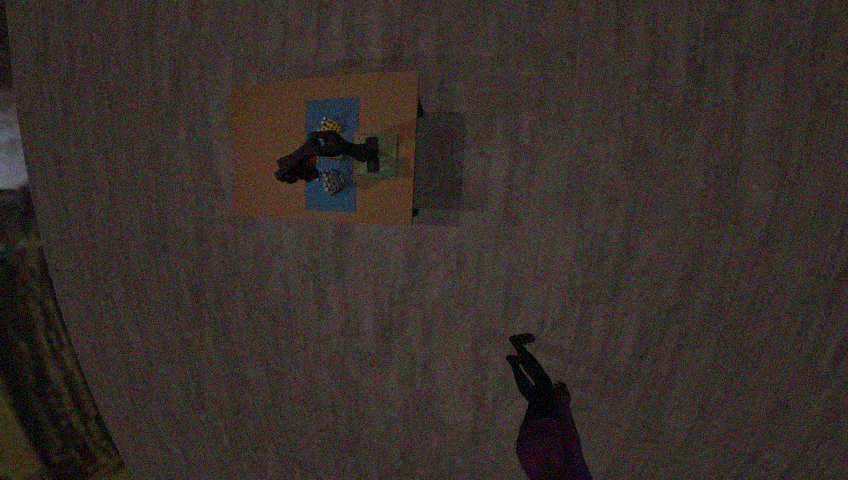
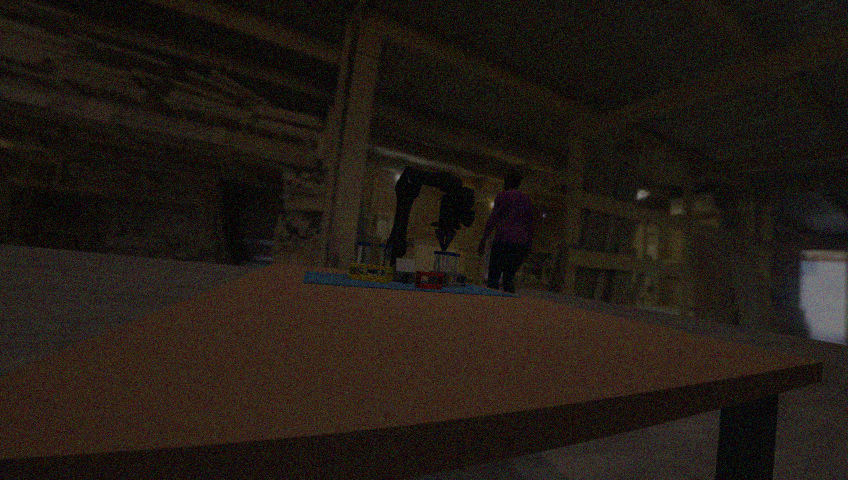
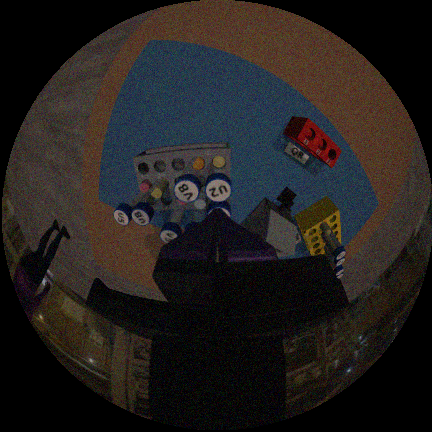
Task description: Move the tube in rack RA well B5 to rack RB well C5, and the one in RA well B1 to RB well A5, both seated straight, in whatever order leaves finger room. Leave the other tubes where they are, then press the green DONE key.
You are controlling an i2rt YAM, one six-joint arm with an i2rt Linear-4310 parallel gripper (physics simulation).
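Frame: origin at the arm's base, x ahead, y left, z up, level; metres.
Seen in the pictures: gripper, fingertip midpoint: [image 1: 318, 173] [image 2: 443, 251] [image 3: 217, 214]; arm's base at its link origin: [image 1: 372, 155].
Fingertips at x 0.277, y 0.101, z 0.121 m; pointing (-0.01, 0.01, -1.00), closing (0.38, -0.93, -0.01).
Pixels of each thing's top centre, then the offset from my fingertips to it. "spot": a spot on its surface instead. Level surfaces: height alone.
- blue mat at its surface level: 0.126 m down
- V8 at a spot on its surface: [image 3: 187, 188] spot: 0.013 m ahead, 0.030 m left, 0.001 m down
- U5 at a spot on its surface: [image 3: 122, 214] spot: 0.038 m back, 0.086 m left, 0.001 m down
- grey block at its top centre: [image 3: 273, 254] [image 2: 404, 258] 0.066 m back, 0.123 m right, 0.042 m down
- orange table at its surface level: 0.129 m down
A grey rack [image 3: 160, 155] [image 1: 333, 180] [image 2: 446, 262] on the blue mat [image 3: 193, 100] holds several blue-capped tubes, among them U2 [image 3: 217, 187] and V8 [image 3: 187, 188]; U5 [image 3: 122, 214] leans at its left edge. A yellow rack [image 3: 320, 225] [image 1: 331, 125] [image 2: 370, 272] stands to the right with tubes at its near end. My gripper [image 3: 217, 219] [image 2: 443, 245] is shut and empty, its tips just above the grey rack's near row, close behind U2. A red key box [image 3: 312, 141] [image 2: 429, 280] labelled QR shows three dark keys; I see no green one.
A grey block [image 3: 273, 223] stands between the racks. The arm [image 1: 325, 146] rises from a green plate [image 1: 388, 158] on the orange table [image 1: 265, 119] [image 2: 354, 358]. A person in purple [image 1: 543, 411] [image 2: 510, 227] walks on the floor, away from the table.
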